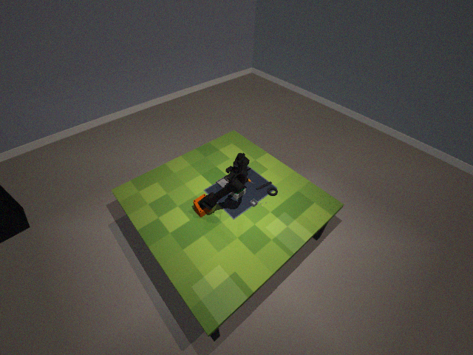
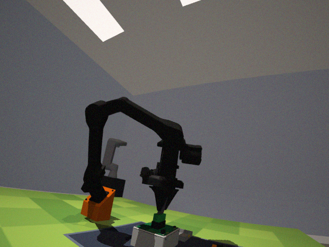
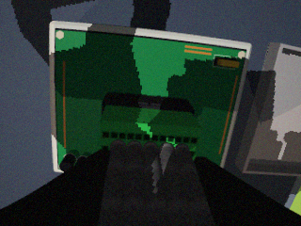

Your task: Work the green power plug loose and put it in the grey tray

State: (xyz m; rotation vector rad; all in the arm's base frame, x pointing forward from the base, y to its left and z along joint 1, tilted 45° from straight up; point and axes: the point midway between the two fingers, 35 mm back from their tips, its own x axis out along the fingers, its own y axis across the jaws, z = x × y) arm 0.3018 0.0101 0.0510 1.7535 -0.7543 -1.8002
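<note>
Right now my gripper tip is 10 mm above the green power plug. Also, from my gripper tip: dark mat (100 mm below, 50 mm ahead); dark bar (210 mm ahead, 110 mm to the right, 100 mm below).
</note>
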